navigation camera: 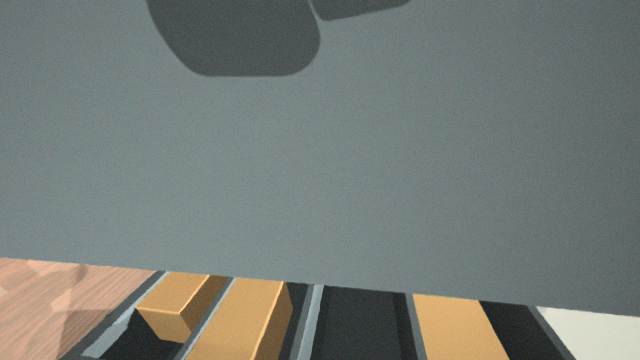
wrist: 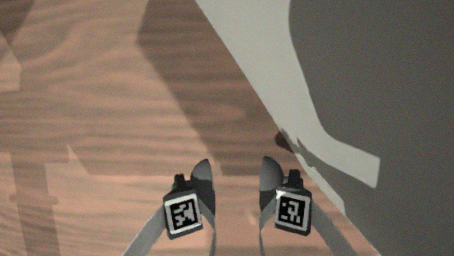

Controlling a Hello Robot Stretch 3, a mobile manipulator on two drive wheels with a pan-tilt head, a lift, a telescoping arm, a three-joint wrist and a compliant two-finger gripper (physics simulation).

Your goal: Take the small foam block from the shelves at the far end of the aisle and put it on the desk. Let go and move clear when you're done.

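Places are measured from the robot's base along level axes (x ahead, y left, z up), in centimetres.
Where they show: gripper, fingertip midpoint: [wrist: 237,177].
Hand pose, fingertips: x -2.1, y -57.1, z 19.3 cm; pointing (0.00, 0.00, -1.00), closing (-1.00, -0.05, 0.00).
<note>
Each offset is from my fingertips to the centre of the thing. Level surfaces: height alone.
My gripper [wrist: 237,177] is open in the wrist view. Its two fingertips stand apart with nothing between them, over a brown wooden floor @[dz -19.2 cm] [wrist: 100,120]. The small foam block does not show in either view, and I cannot make out the desk. In the navigation camera view, a large grey panel [navigation camera: 350,175] fills most of the frame and looks like part of a shelf unit. Below it are dark shelf boards with tan boxes. My gripper does not show in the navigation camera view.
Tan boxes @[dx +55.9, dy -48.0, dz +47.6 cm] [navigation camera: 240,315] @[dx +62.2, dy -48.1, dz +139.1 cm] [navigation camera: 457,325] @[dx +75.1, dy -48.4, dz +1.9 cm] [navigation camera: 172,295] sit between the dark boards. Wooden floor shows at the lower left of the navigation camera view. In the wrist view, a pale surface [wrist: 260,60], largely in dark shadow, runs diagonally along the right, close beside the right finger.
</note>
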